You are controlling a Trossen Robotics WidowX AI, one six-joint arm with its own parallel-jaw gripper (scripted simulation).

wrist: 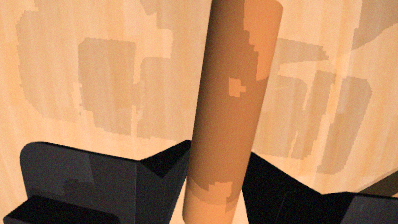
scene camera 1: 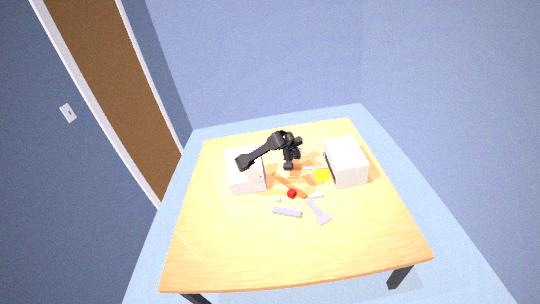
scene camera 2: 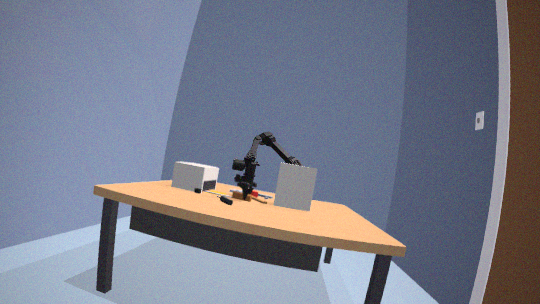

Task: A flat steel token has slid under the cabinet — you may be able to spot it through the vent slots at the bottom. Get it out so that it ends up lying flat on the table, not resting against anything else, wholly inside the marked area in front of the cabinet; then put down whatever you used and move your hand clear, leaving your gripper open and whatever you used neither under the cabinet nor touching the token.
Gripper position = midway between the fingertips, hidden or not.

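My gripper (wrist: 216, 151) is visible to me, and so is a white cabinet (scene camera 1: 347, 164). In scene camera 2 I find the cabinet (scene camera 2: 192, 177) again.
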